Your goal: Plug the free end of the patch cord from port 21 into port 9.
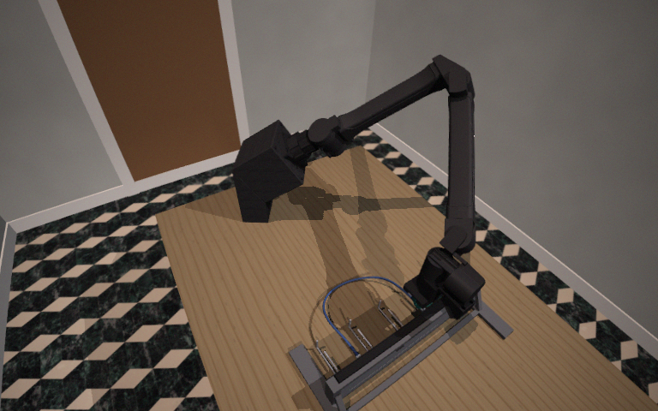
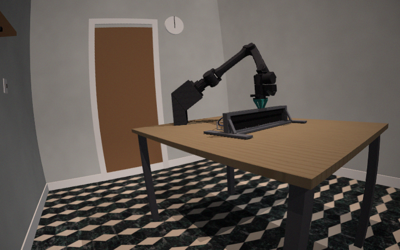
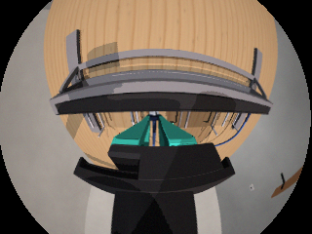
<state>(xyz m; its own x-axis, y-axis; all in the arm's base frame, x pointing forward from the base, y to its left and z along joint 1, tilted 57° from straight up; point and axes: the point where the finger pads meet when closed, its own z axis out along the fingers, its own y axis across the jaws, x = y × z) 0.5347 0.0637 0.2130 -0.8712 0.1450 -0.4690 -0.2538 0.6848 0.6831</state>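
My gripper is now 2 cm short of the plug and 1 cm to the right of it.
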